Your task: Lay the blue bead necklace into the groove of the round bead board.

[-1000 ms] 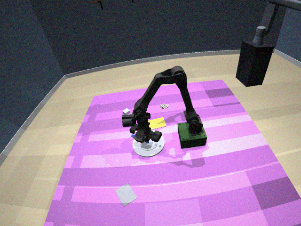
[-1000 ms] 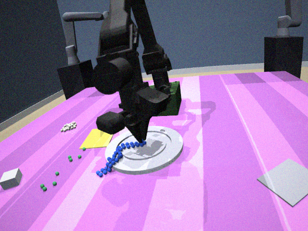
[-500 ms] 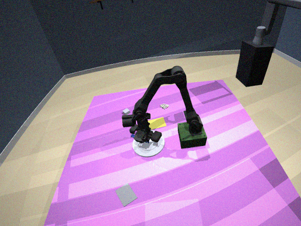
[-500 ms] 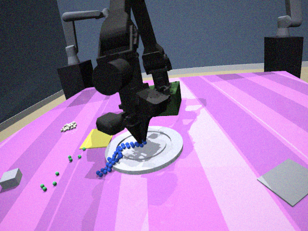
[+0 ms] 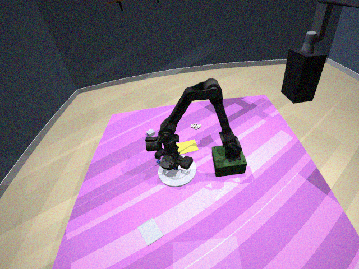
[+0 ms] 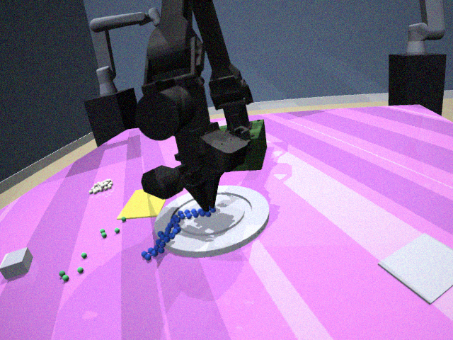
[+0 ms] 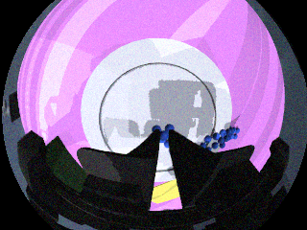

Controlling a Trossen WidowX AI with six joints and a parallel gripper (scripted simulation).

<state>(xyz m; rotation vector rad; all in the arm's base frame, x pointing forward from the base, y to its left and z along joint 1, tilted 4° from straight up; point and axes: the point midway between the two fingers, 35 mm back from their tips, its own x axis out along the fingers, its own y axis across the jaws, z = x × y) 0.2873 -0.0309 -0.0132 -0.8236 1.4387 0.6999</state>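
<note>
My gripper tip is now 1 cm above the round white bead board. Round my gripper tip: yellow sheet: 7 cm behind, 16 cm to the right, 2 cm below; then grey tile: 14 cm ahead, 30 cm to the left, 2 cm below; then cube: 14 cm ahead, 33 cm to the right, 1 cm below.
</note>
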